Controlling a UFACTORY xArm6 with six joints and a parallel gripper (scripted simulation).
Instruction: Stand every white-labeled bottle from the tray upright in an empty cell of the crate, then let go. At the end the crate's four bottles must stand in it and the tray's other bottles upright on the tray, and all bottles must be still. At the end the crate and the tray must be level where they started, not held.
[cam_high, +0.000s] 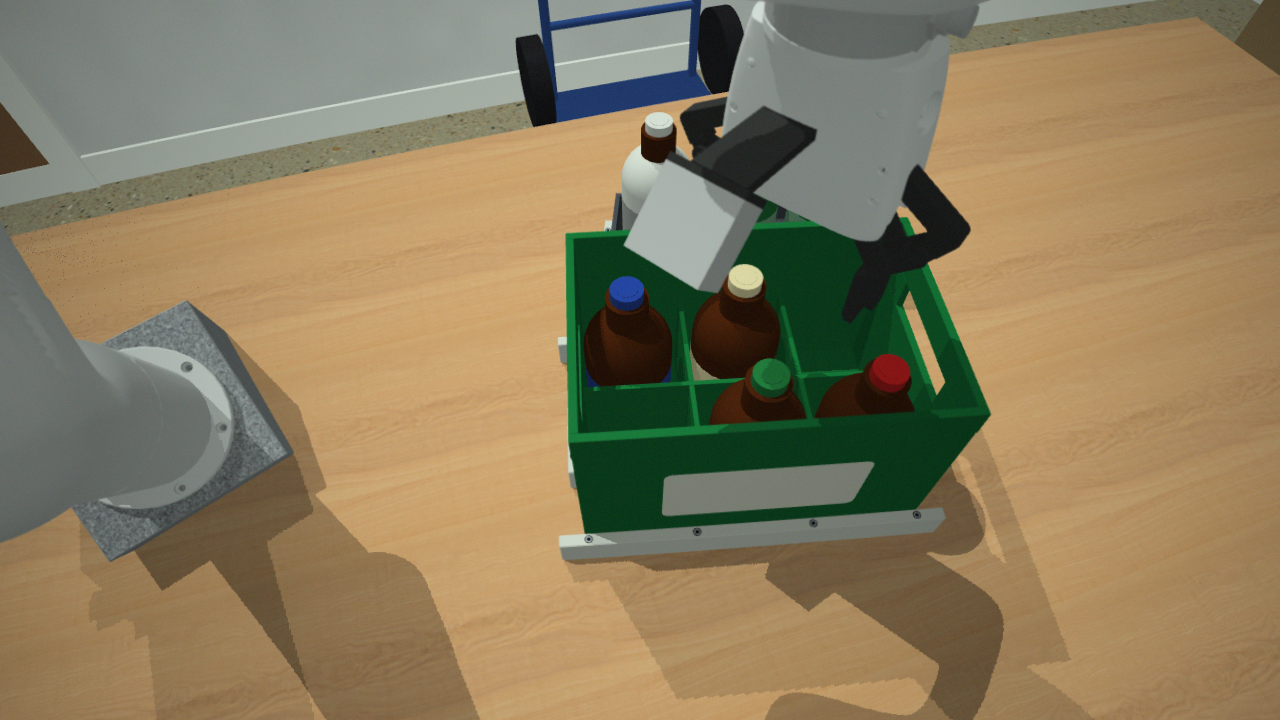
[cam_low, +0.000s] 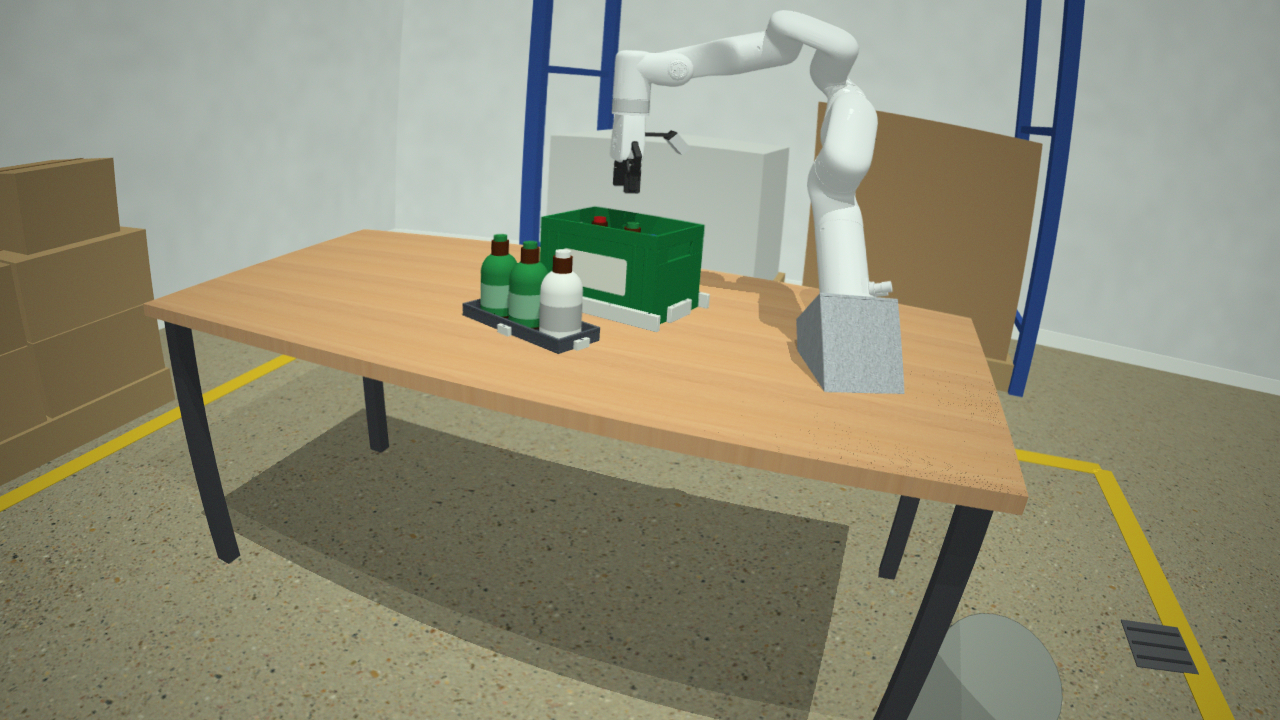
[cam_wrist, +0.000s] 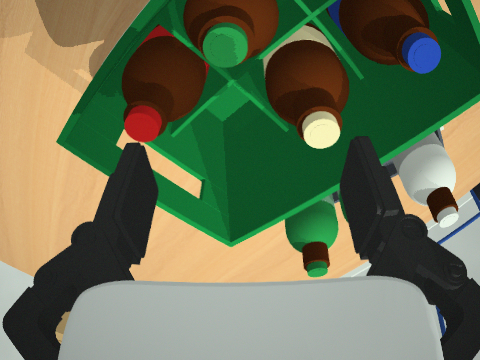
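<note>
My hand is 20 mm past the white-labeled bottle, 270 mm to the right of it and 160 mm above it. The rest, counted from my hand: green bottle (60 mm ahead, 250 mm to the left, 160 mm below); then green crate (10 mm behind, 20 mm to the left, 160 mm below); then brown bottle (90 mm behind, 70 mm to the left, 160 mm below).
</note>
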